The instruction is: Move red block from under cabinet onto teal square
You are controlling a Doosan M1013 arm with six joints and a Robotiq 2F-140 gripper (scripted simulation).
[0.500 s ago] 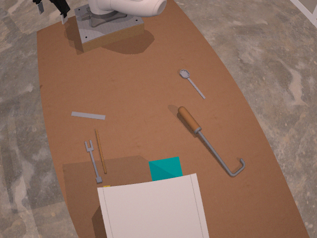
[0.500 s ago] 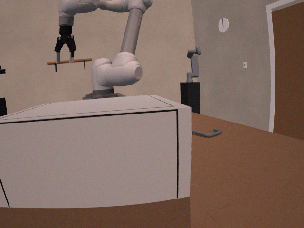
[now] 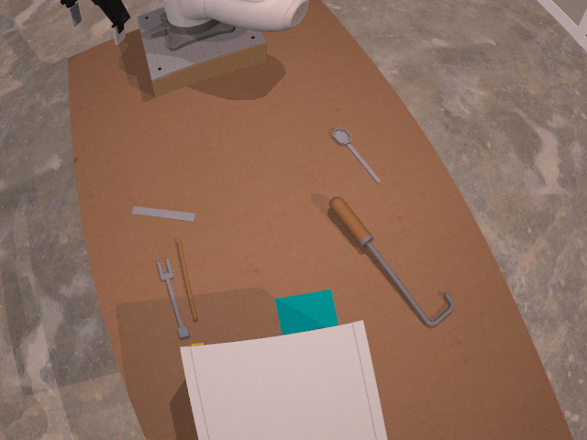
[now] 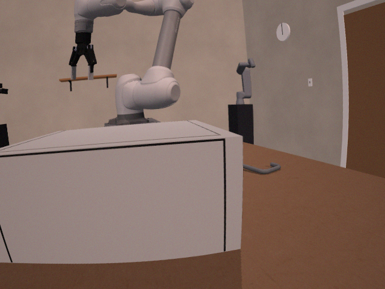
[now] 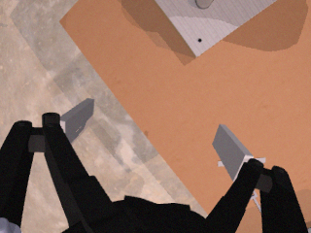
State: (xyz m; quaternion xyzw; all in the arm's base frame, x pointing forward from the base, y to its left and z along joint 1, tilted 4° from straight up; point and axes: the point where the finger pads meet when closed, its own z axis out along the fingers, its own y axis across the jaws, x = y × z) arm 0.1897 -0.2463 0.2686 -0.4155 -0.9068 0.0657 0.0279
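The long hook tool is 58 cm ahead of my hand, 45 cm to the left of it and 32 cm below it. Also, from my hand: grey fork-ended tool: 50 cm ahead, 33 cm below, 1 cm to the left; grey flat bar: 34 cm below, 31 cm ahead, 4 cm to the left; thin wooden stick: 47 cm ahead, 33 cm below, 5 cm to the left.
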